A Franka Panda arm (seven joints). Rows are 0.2 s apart.
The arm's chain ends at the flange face. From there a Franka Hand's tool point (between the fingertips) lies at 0.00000 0.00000 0.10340 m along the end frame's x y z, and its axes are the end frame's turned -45 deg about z.
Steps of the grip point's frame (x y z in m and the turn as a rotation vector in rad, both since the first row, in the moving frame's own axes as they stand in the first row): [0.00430 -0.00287 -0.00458 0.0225 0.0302 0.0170]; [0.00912 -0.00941 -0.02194 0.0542 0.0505 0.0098]
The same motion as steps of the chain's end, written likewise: [0.00042 -0.00122 -0.00451 0.0373 0.0054 0.0170]; [0.00003 -0.00545 -0.02166 0.0740 -0.0026 0.0098]
